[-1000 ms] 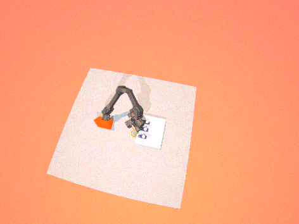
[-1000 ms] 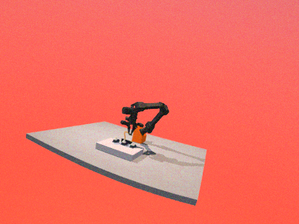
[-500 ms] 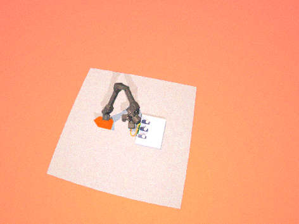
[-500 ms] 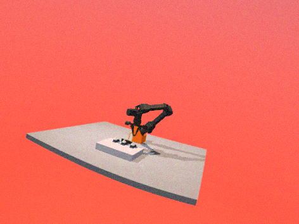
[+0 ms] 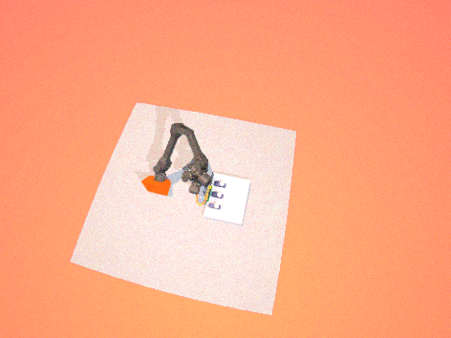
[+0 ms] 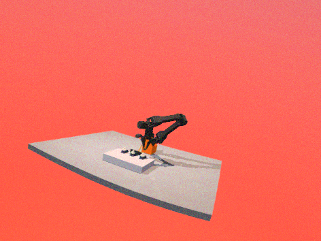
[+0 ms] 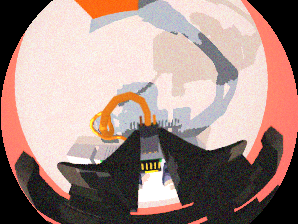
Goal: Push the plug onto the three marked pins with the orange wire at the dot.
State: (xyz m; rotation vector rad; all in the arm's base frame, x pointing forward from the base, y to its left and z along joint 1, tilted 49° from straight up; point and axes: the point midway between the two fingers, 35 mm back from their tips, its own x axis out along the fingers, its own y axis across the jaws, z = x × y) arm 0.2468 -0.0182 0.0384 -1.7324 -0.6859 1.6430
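Right now my gripper tip is 130 mm short of the dark servo, 40 mm to the left of it and 40 mm above it.
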